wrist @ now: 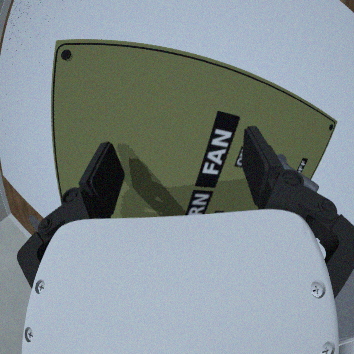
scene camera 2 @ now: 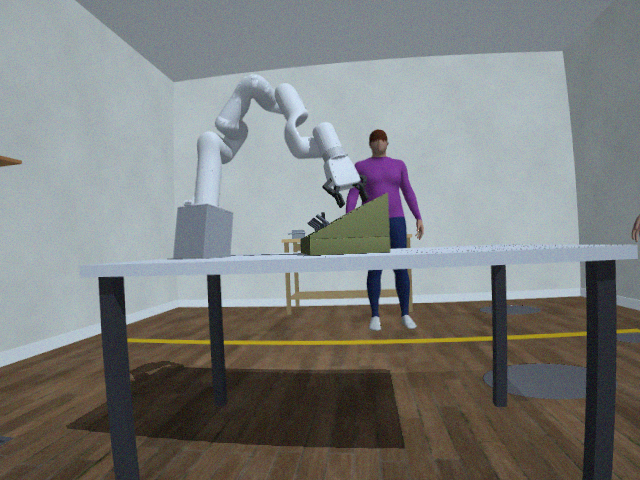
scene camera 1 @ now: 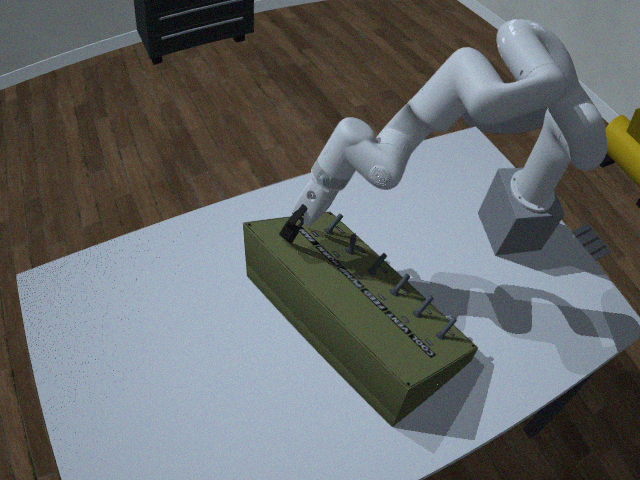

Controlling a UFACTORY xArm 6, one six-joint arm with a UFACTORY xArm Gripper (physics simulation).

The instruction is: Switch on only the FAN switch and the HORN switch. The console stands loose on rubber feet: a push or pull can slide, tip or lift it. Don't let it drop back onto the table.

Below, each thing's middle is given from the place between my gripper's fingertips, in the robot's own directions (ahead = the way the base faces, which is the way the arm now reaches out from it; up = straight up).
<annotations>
Now: the olive wedge console [scene camera 1: 395, 358] 180 mm to the left of my hand, 80 mm below it and 40 mm behind it.
</annotations>
